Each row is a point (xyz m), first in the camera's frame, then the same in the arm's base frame.
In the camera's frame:
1: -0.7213 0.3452 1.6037
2: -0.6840 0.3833 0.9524
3: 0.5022 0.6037 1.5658
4: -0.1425 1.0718 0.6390
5: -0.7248 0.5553 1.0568
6: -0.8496 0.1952 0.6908
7: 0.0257 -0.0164 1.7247
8: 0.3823 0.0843 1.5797
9: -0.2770 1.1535 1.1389
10: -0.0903 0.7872 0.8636
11: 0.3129 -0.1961 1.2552
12: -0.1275 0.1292 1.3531
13: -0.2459 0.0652 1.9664
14: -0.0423 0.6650 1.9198
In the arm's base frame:
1: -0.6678 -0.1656 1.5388
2: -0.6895 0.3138 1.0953
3: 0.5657 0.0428 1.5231
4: -0.1164 1.0252 1.2714
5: -0.7033 0.3653 1.2936
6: -0.8968 0.3606 0.8019
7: 0.0488 -0.5123 1.2750
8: 0.3980 -0.3403 1.1923
9: -0.1939 0.7374 1.7025
10: -0.0707 0.6643 1.2289
11: 0.2711 -0.3166 0.7775
12: -0.1244 -0.1490 1.1308
13: -0.1892 -0.6205 1.5405
14: 0.0660 -0.1571 1.8919

